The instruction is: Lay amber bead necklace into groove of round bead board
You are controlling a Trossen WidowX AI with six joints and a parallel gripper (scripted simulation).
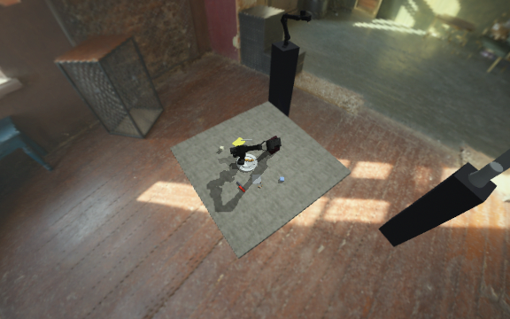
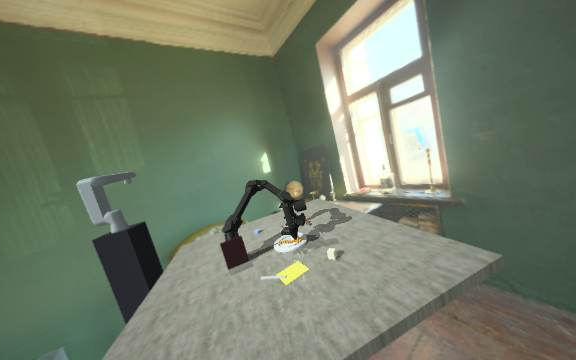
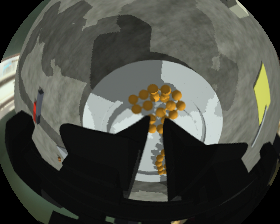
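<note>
My gripper tip is 4 cm past the board, 2 cm to the right of it and 2 cm above it. The rest, counted from my gripper tip: grey square: 23 cm to the left, 3 cm behind, 2 cm below; small white cube: 25 cm to the right, 11 cm ahead; yellow card: 25 cm to the right, 8 cm behind, 2 cm below.
</note>
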